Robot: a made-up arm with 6 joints.
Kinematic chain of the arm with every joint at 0, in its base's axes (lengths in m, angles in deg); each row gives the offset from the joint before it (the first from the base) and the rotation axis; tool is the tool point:
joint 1: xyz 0 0 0.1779 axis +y
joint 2: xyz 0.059 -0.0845 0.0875 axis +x
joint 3: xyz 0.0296 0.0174 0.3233 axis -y
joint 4: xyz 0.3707 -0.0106 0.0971 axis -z
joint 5: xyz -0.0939 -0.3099 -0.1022 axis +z
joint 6: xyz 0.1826 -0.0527 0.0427 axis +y
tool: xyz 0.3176 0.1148 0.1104
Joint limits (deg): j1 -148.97..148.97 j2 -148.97..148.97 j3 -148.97..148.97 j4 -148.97..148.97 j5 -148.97..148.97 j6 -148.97..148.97
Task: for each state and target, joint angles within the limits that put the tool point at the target. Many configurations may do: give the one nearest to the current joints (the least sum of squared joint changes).
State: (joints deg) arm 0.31 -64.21 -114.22 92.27 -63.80 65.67
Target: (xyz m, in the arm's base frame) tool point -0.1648 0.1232 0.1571
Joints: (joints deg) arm -5.44 -76.52 -68.29 114.54 -53.44 122.61
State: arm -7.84 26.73 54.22 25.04 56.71 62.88
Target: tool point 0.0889 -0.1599 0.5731
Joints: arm -24.41 38.01 39.47 -1.94 110.04 57.15
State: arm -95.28 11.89 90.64 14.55 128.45 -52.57
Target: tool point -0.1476 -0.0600 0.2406
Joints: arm -74.01 11.66 125.00 15.59 148.55 -10.60
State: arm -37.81 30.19 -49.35 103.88 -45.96 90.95
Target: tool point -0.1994 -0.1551 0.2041
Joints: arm -47.68 31.87 -34.79 102.46 -38.69 103.34
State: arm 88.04 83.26 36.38 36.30 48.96 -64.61
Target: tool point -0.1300 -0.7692 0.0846
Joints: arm 82.46 100.53 26.58 38.66 51.17 -89.51
